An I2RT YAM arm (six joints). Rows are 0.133 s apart.
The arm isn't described. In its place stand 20 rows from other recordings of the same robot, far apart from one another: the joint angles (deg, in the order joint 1, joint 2, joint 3, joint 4, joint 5, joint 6), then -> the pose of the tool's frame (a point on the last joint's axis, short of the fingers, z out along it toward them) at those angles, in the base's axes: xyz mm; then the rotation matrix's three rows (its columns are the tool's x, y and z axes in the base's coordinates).
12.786, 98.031, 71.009, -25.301, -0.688, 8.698 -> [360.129, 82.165, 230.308], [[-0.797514, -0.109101, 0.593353], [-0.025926, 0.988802, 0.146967], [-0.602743, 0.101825, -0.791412]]
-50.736, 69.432, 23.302, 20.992, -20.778, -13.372 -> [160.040, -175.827, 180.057], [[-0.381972, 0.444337, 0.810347], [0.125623, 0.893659, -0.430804], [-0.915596, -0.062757, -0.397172]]
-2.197, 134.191, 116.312, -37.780, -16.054, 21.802 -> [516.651, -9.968, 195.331], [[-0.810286, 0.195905, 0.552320], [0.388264, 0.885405, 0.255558], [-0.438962, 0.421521, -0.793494]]
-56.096, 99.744, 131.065, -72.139, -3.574, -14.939 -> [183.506, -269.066, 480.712], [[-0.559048, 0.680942, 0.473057], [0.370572, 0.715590, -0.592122], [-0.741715, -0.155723, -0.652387]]
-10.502, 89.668, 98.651, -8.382, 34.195, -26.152 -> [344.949, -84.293, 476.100], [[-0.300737, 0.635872, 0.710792], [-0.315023, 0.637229, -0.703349], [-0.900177, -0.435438, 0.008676]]
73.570, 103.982, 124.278, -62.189, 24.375, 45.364 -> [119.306, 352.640, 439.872], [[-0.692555, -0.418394, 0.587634], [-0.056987, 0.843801, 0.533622], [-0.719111, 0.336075, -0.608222]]
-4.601, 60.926, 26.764, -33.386, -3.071, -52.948 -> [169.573, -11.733, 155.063], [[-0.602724, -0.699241, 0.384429], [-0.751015, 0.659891, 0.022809], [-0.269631, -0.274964, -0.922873]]
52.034, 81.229, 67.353, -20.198, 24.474, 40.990 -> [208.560, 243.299, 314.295], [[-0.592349, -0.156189, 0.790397], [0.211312, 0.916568, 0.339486], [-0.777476, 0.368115, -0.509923]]
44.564, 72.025, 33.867, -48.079, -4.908, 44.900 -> [122.850, 125.270, 151.193], [[-0.999902, 0.003769, -0.013448], [0.002311, 0.994274, 0.106840], [0.013773, 0.106798, -0.994185]]
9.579, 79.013, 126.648, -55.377, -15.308, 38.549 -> [193.473, 42.182, 579.521], [[-0.364662, -0.244485, 0.898470], [0.548032, 0.723735, 0.419367], [-0.752783, 0.645318, -0.129933]]
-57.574, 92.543, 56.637, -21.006, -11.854, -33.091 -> [180.315, -270.208, 190.968], [[-0.794574, 0.396438, 0.459879], [0.254305, 0.905075, -0.340834], [-0.551345, -0.153868, -0.819966]]
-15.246, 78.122, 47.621, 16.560, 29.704, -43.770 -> [293.526, -98.286, 273.918], [[-0.646836, 0.339207, 0.683039], [-0.446484, 0.557661, -0.699761], [-0.618268, -0.757597, -0.209265]]
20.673, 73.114, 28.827, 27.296, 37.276, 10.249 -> [249.425, 71.071, 208.096], [[-0.222603, 0.305486, 0.925811], [0.067330, 0.952188, -0.298000], [-0.972581, -0.004001, -0.232529]]
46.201, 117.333, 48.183, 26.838, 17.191, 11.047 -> [259.780, 255.704, 67.718], [[-0.560423, -0.439003, 0.702283], [-0.319946, 0.896887, 0.305334], [-0.763911, -0.053577, -0.643094]]
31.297, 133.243, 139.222, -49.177, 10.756, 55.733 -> [445.838, 263.267, 316.412], [[-0.655025, 0.261491, 0.708918], [0.551951, 0.806328, 0.212570], [-0.516035, 0.530526, -0.672495]]
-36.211, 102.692, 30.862, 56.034, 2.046, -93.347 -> [254.899, -188.208, 127.150], [[-0.604225, -0.255346, 0.754792], [-0.794086, 0.114647, -0.596895], [0.065880, -0.960028, -0.272040]]
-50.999, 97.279, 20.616, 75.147, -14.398, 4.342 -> [181.073, -209.532, 147.952], [[0.028543, 0.595843, 0.802594], [0.081276, 0.798879, -0.595975], [-0.996283, 0.082243, -0.025625]]
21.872, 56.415, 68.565, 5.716, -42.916, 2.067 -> [172.944, 95.547, 474.353], [[0.252990, -0.883965, 0.393194], [0.130021, 0.433794, 0.891581], [-0.958692, -0.174438, 0.224680]]
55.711, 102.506, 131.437, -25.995, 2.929, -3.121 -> [211.061, 306.303, 547.880], [[0.072172, -0.793625, 0.604111], [0.009328, 0.606201, 0.795257], [-0.997349, -0.051760, 0.051154]]
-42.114, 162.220, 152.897, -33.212, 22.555, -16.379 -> [437.137, -413.585, 141.381], [[-0.714907, 0.653921, 0.247580], [0.295225, 0.603264, -0.740888], [-0.633838, -0.456574, -0.624331]]
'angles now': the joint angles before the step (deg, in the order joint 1, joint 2, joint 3, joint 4, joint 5, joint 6). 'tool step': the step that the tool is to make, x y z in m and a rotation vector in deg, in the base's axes. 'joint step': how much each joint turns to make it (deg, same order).
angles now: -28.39 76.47 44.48 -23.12 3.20 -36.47
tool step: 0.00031 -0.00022 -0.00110 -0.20 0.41 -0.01
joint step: 0.03 0.26 -0.01 0.01 0.33 -0.17
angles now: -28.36 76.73 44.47 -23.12 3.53 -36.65
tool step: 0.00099 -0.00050 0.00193 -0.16 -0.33 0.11
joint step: 0.00 0.00 0.37 0.01 -0.08 -0.08
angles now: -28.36 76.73 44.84 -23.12 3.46 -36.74
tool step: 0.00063 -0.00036 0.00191 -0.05 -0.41 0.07
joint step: -0.03 -0.09 0.29 0.01 -0.18 0.01
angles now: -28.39 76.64 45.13 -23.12 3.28 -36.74
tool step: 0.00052 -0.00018 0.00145 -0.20 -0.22 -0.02
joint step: 0.03 -0.06 0.22 0.00 0.09 0.00
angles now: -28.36 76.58 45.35 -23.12 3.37 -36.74
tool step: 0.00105 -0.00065 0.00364 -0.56 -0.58 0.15
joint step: 0.00 -0.20 0.50 0.09 0.08 -0.25
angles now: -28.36 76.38 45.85 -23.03 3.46 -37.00
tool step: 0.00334 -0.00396 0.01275 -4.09 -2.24 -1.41
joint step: -0.03 -0.78 1.30 1.88 2.84 -0.49
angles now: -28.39 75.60 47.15 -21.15 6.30 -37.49
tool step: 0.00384 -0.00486 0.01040 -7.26 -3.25 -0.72
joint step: 0.00 -0.88 -0.34 6.18 3.99 -2.86
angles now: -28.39 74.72 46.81 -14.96 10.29 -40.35
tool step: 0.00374 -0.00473 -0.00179 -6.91 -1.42 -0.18
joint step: -0.04 0.49 -1.99 7.88 3.59 -4.13
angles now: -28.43 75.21 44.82 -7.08 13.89 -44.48
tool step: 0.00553 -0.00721 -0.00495 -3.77 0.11 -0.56
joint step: -0.49 2.14 -0.53 5.09 2.04 -2.76
